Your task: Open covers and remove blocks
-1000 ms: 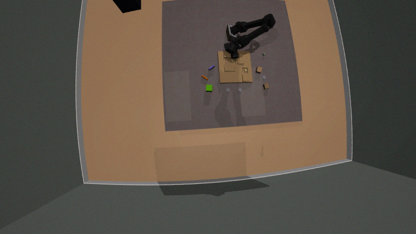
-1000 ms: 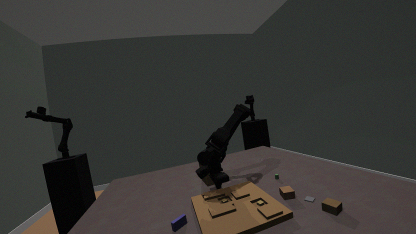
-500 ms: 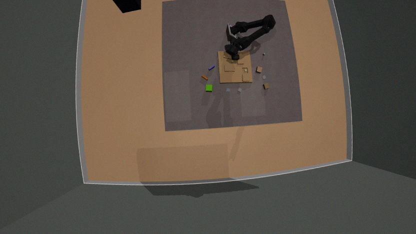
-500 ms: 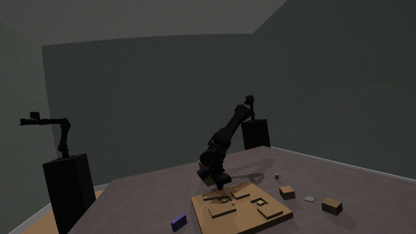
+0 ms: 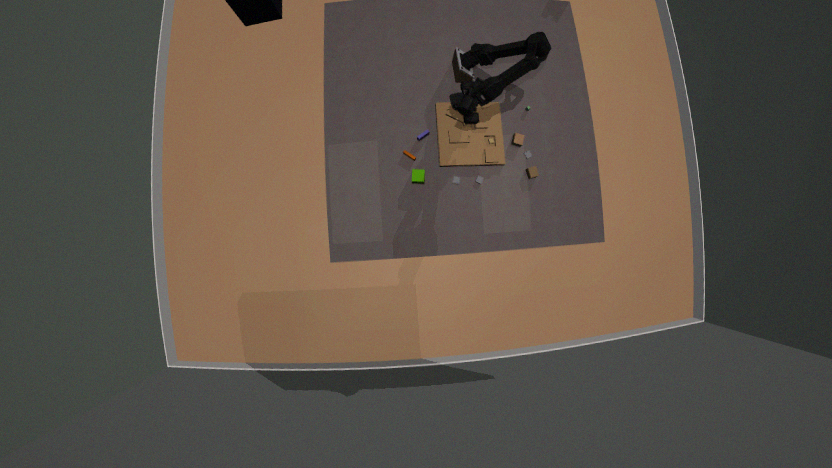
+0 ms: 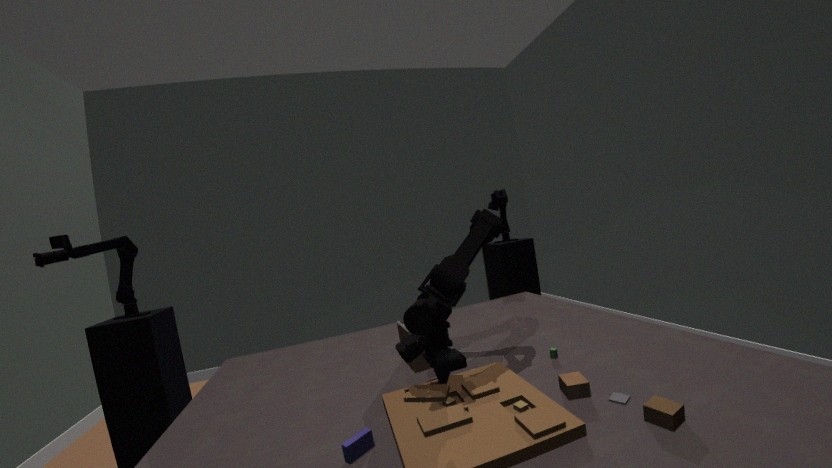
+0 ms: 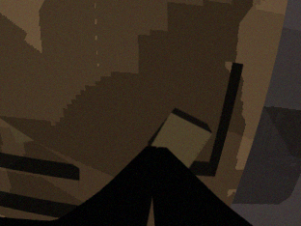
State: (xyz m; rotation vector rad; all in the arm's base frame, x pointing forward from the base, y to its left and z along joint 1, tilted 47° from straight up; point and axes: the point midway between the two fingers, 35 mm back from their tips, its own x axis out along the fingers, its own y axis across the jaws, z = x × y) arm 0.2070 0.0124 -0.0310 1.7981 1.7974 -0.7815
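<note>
Now: the purple piece 10 cm ahead of my gripper tip, 21 cm to the right of it and 1 cm below it. From my gripper tip the other things lie so: orange stick: 18 cm ahead, 28 cm to the right, 1 cm below; green cube: 28 cm ahead, 25 cm to the right; tiny green piece: 30 cm to the left, 1 cm below.
</note>
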